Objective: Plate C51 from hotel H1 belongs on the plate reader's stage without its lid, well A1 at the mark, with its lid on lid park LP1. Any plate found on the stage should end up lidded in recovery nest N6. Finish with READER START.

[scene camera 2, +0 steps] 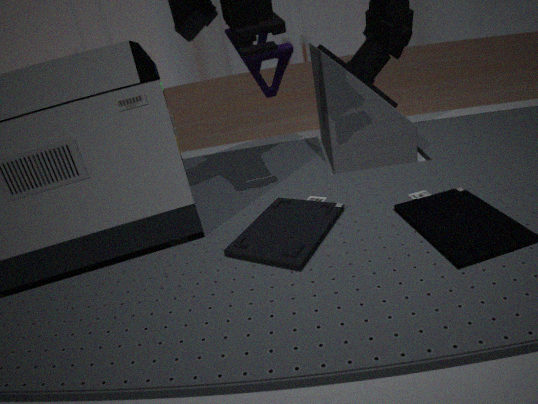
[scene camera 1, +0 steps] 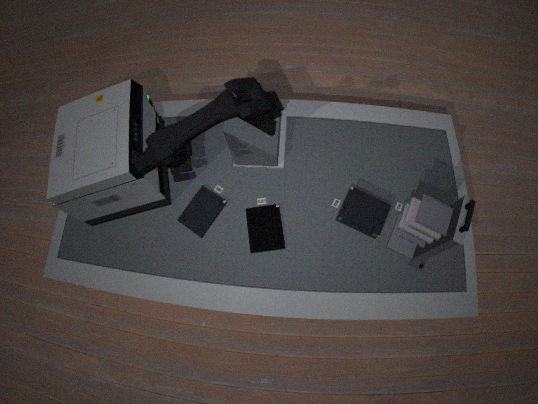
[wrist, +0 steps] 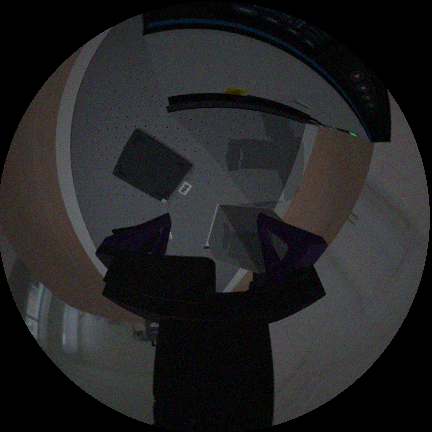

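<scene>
The plate reader is a large pale box with a dark front panel and a green light; its stage cannot be made out. My gripper has purple fingers, open and empty, raised in front of the reader. Nest N6 is a dark grey slab with no plate seen on it. A black pad lies beside it; its label is too blurred to read. Hotel H1 appears as the tilted rack at the far right, holding several pinkish plates; C51 cannot be singled out.
A grey wedge-shaped block stands near the back edge, beneath part of the arm in scene camera 1. Another dark square nest lies left of the hotel. A black handle is at the right edge.
</scene>
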